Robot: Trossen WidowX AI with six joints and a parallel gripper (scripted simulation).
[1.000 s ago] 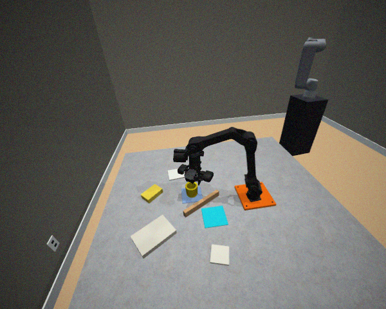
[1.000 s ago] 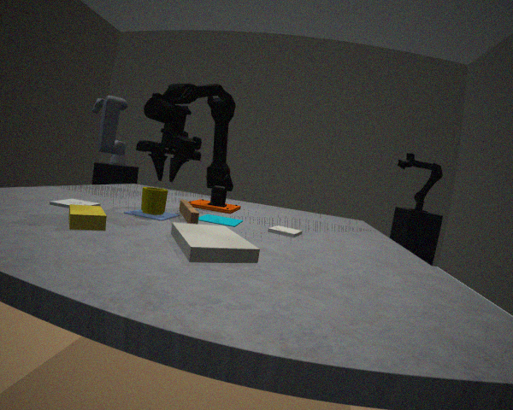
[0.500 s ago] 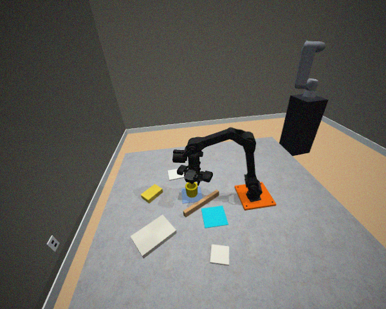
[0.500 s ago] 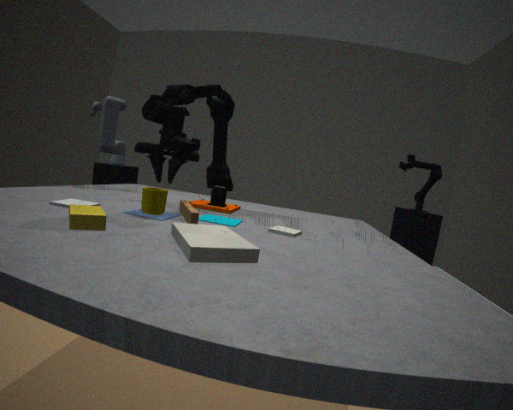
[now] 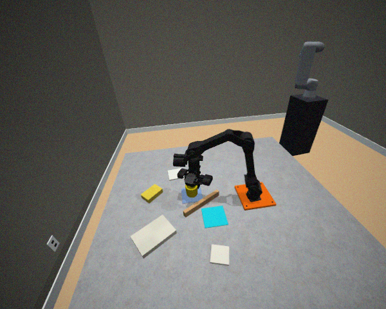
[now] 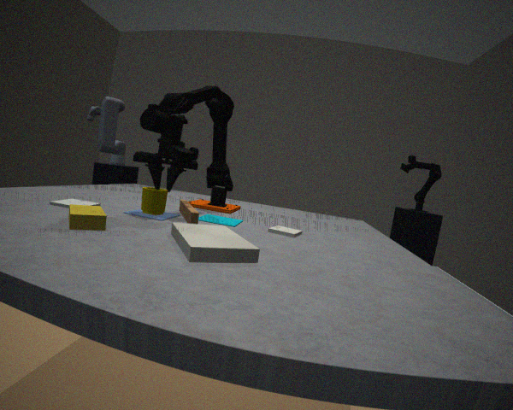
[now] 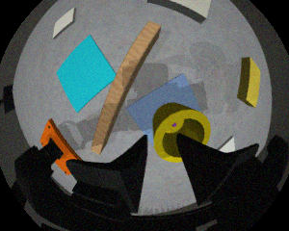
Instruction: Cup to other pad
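My gripper tip is 2 cm short of the cup, 2 cm to the left of it and 3 cm above it. The rest, counted from my gripper tip: wooden bar (2 cm behind, 7 cm to the left, 6 cm below); then blue pad (2 cm ahead, 1 cm to the right, 7 cm below); then cyan pad (6 cm behind, 16 cm to the left, 7 cm below).
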